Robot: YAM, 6 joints.
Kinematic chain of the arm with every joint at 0, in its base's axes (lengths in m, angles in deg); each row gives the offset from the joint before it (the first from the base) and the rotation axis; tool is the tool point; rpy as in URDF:
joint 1: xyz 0 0 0.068 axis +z
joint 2: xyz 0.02 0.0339 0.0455 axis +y
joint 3: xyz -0.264 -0.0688 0 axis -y
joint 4: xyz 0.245 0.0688 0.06 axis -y
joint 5: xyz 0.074 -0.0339 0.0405 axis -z
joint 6: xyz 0.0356 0 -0.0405 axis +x
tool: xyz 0 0 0 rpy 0 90 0
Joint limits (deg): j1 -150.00..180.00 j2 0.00..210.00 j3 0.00..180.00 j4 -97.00..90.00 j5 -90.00..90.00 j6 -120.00..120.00
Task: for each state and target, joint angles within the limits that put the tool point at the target. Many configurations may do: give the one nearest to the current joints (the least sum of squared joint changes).
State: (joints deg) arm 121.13 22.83 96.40 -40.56 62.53 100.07
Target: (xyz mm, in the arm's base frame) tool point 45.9 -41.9 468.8
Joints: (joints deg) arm 108.54 22.06 80.05 -47.69 58.02 100.07
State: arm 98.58 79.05 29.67 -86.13 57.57 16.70
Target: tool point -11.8 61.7 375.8
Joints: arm 126.42 42.24 70.94 -90.40 49.65 16.70
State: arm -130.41 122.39 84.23 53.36 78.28 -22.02
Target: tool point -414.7 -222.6 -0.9
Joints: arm -147.57 151.64 81.55 48.96 75.64 -22.02
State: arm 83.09 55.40 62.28 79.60 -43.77 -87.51
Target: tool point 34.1 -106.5 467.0
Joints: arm 118.95 18.86 51.22 90.00 -37.57 -87.51
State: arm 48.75 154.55 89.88 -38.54 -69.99 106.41
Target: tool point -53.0 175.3 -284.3
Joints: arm 96.40 199.79 90.87 -30.00 -68.50 106.41
